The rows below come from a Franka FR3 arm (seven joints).
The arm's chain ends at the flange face. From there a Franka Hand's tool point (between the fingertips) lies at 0.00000 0.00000 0.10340 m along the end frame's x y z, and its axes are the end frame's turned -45 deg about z.
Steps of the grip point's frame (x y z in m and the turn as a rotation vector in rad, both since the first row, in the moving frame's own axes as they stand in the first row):
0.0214, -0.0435, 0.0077, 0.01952, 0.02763, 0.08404
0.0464, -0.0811, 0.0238, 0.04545, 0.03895, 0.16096
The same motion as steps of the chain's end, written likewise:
-0.0164, -0.0425, 0.0078, 0.03334, 0.00573, 0.08404
-0.0246, -0.0840, 0.0240, 0.05968, -0.00460, 0.16096

